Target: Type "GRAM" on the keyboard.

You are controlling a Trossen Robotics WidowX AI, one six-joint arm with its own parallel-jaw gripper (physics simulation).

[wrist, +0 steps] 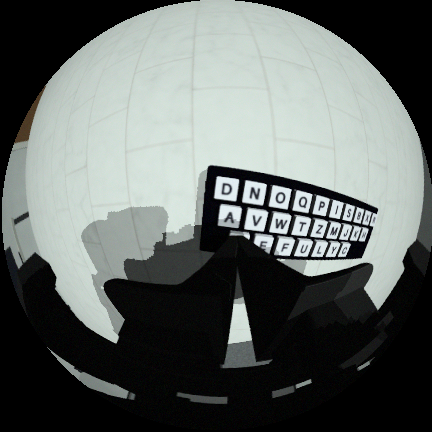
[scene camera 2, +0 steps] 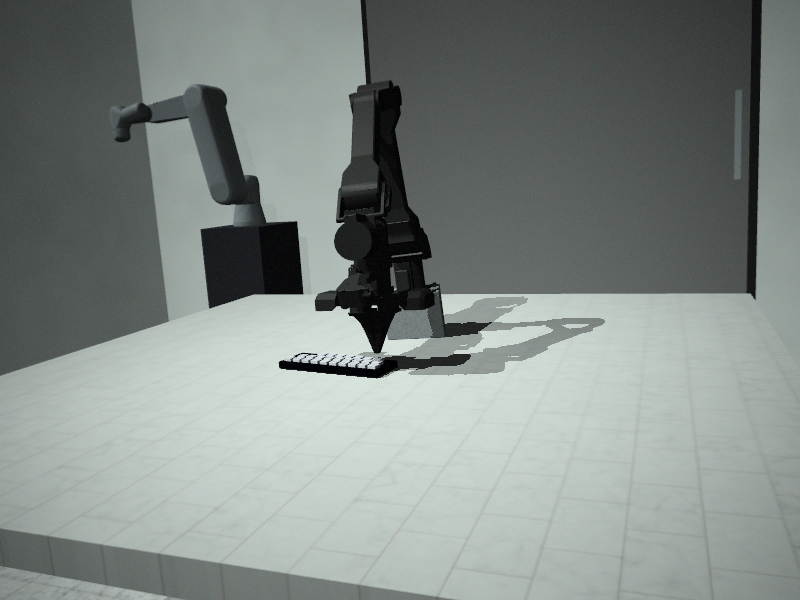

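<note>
A black keyboard with white letter keys lies flat on the table. In the wrist view its top row starts with the D key, the middle row with the A key. The M key is in the middle row and the R key at the far right end of the top row. The G key is almost wholly hidden behind the fingertips. My gripper is shut and empty, tips down, low over the G end of the keyboard. Whether the tips touch the key I cannot tell.
A speckled grey block stands behind my gripper at the arm's base. The pale tiled table carries the arm's shadow to the right of the keyboard. Another grey arm stands on a dark pedestal beyond the table at the back left.
</note>
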